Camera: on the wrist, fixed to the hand. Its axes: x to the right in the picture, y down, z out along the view.
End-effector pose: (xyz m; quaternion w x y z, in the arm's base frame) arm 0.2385 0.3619 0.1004 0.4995 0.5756 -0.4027 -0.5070
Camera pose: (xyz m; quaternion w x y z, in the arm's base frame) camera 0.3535 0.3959 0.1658 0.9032 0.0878 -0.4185 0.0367
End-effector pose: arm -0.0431 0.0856 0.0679 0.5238 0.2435 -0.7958 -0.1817
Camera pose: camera 0.0622 0.1482 0.1283 0.7012 -0.4744 -0.5239 0.0941
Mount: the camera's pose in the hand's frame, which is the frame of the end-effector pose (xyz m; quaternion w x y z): -0.0262 0.0632 -0.1182 0.6516 -0.2491 0.2203 0.6818
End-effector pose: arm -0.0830 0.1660 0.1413 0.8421 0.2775 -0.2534 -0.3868
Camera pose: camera 0.0101 0.2534 0.0929 0.9374 -0.1165 -0.0724 0.3201
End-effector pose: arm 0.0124 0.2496 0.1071 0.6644 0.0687 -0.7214 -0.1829
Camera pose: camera 0.1406 0.2965 0.1110 0.7336 -0.5723 -0.3250 0.1692
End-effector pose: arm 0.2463 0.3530 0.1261 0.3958 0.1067 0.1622 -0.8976
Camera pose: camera 0.3183 0.3750 0.0121 0.8607 0.2793 0.3437 -0.2511
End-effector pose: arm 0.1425 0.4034 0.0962 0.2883 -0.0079 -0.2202 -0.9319
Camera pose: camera 0.2118 0.3218 0.0114 0.8697 -0.0218 0.1575 -0.4672
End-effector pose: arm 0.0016 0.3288 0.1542 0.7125 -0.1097 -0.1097 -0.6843
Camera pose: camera 0.0644 0.3200 0.0333 0.9277 -0.1730 0.3307 -0.0116
